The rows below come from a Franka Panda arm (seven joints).
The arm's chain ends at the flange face. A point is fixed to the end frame.
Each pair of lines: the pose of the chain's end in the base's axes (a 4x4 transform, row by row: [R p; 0 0 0 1], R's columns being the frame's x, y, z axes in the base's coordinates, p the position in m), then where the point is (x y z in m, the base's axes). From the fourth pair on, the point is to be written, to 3 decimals.
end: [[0.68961 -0.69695 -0.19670 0.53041], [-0.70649 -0.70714 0.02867 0.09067], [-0.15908 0.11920 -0.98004 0.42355], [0 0 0 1]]
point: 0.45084 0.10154 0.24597
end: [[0.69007 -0.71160 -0.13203 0.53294], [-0.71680 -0.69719 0.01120 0.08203], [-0.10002 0.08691 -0.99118 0.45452], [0 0 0 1]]
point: 0.46526 0.09020 0.27194
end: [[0.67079 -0.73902 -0.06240 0.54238], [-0.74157 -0.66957 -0.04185 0.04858], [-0.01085 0.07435 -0.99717 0.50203], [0 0 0 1]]
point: 0.48786 0.04825 0.31492
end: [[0.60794 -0.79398 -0.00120 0.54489], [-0.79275 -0.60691 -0.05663 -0.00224], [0.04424 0.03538 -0.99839 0.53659], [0 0 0 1]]
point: 0.503 -0.002 0.346
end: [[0.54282 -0.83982 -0.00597 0.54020], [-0.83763 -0.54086 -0.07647 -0.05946], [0.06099 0.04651 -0.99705 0.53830], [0 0 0 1]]
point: 0.498 -0.060 0.348
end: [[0.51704 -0.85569 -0.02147 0.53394], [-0.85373 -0.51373 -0.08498 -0.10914], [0.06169 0.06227 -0.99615 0.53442], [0 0 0 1]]
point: 0.489 -0.110 0.345
